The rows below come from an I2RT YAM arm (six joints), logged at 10 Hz.
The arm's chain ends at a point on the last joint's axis. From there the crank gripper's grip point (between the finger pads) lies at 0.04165 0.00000 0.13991 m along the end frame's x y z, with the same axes.
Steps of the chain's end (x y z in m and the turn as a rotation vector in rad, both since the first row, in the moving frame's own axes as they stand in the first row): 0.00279 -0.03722 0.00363 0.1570 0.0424 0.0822; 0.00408 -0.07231 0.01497 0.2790 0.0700 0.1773; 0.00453 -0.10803 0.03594 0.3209 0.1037 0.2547; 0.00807 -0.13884 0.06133 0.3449 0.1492 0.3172; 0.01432 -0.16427 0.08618 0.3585 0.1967 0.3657; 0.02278 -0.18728 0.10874 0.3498 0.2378 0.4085; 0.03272 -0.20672 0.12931 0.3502 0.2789 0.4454
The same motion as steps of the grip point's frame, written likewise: 0.00941 -0.05528 0.00030 0.1570 0.0424 0.0822; 0.01637 -0.10210 0.00740 0.2790 0.0700 0.1773; 0.02269 -0.13880 0.02559 0.3209 0.1037 0.2547; 0.03311 -0.16819 0.04791 0.3449 0.1492 0.3172; 0.04592 -0.19113 0.06965 0.3585 0.1967 0.3657; 0.05936 -0.20911 0.09013 0.3498 0.2378 0.4085; 0.07419 -0.22481 0.10803 0.3502 0.2789 0.4454
